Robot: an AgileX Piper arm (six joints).
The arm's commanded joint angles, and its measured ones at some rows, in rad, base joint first. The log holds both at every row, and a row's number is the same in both.
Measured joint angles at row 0: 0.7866 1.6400 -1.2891 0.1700 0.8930 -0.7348
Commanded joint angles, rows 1 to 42: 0.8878 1.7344 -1.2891 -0.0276 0.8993 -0.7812; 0.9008 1.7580 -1.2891 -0.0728 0.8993 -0.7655; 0.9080 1.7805 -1.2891 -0.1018 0.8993 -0.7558; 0.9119 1.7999 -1.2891 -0.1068 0.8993 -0.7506; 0.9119 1.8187 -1.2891 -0.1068 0.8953 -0.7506; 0.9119 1.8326 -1.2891 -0.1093 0.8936 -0.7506; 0.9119 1.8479 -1.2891 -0.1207 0.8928 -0.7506; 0.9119 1.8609 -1.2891 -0.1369 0.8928 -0.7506; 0.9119 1.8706 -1.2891 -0.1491 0.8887 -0.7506; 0.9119 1.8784 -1.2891 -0.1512 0.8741 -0.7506; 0.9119 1.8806 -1.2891 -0.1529 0.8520 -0.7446; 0.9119 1.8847 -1.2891 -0.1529 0.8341 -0.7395; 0.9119 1.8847 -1.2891 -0.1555 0.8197 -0.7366; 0.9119 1.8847 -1.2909 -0.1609 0.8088 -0.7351; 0.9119 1.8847 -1.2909 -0.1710 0.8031 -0.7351; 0.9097 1.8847 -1.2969 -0.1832 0.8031 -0.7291; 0.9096 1.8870 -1.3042 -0.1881 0.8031 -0.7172; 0.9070 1.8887 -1.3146 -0.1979 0.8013 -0.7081; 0.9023 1.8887 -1.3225 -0.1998 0.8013 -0.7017; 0.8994 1.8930 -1.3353 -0.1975 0.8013 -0.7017; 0.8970 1.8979 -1.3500 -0.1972 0.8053 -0.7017; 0.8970 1.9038 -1.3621 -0.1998 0.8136 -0.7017; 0.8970 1.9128 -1.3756 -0.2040 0.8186 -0.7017; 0.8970 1.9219 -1.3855 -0.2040 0.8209 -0.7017; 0.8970 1.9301 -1.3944 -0.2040 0.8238 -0.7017; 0.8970 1.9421 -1.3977 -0.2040 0.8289 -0.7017; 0.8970 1.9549 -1.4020 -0.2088 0.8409 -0.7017; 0.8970 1.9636 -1.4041 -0.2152 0.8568 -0.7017; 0.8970 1.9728 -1.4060 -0.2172 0.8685 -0.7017; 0.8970 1.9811 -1.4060 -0.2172 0.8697 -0.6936; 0.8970 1.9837 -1.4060 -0.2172 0.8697 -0.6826; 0.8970 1.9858 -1.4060 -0.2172 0.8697 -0.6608; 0.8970 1.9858 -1.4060 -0.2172 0.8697 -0.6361; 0.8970 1.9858 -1.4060 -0.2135 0.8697 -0.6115; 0.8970 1.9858 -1.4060 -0.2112 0.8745 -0.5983; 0.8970 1.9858 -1.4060 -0.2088 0.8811 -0.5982; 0.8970 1.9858 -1.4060 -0.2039 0.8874 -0.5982; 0.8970 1.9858 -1.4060 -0.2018 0.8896 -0.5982; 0.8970 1.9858 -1.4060 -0.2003 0.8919 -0.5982; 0.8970 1.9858 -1.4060 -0.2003 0.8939 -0.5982; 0.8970 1.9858 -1.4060 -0.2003 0.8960 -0.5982; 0.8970 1.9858 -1.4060 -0.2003 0.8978 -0.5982
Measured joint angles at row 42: 0.9037 1.9867 -1.3997 -0.2040 0.8747 -0.6043
